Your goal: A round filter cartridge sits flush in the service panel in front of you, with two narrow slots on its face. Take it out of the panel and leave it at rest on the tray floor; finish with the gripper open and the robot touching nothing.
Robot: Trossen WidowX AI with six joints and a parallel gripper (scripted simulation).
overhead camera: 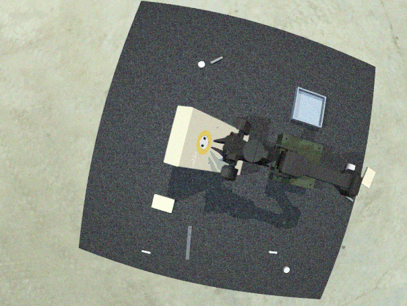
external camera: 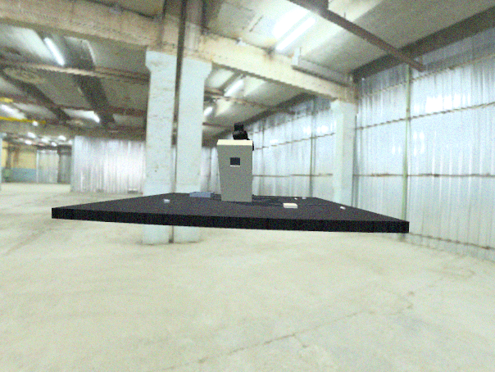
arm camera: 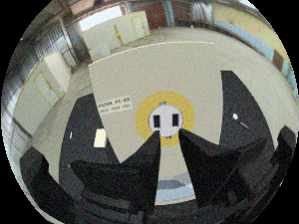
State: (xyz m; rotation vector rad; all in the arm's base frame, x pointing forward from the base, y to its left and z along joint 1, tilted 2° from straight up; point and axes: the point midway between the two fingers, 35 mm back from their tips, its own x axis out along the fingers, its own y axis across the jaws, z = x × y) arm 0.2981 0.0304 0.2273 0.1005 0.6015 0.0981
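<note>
My gripper tip is 40 mm short of the white round filter cartridge and 30 mm above it. From my gripper tip the other things lie so: cream service panel 110 mm below; then grey tray 360 mm behind, 330 mm to the right, 270 mm below.
</note>
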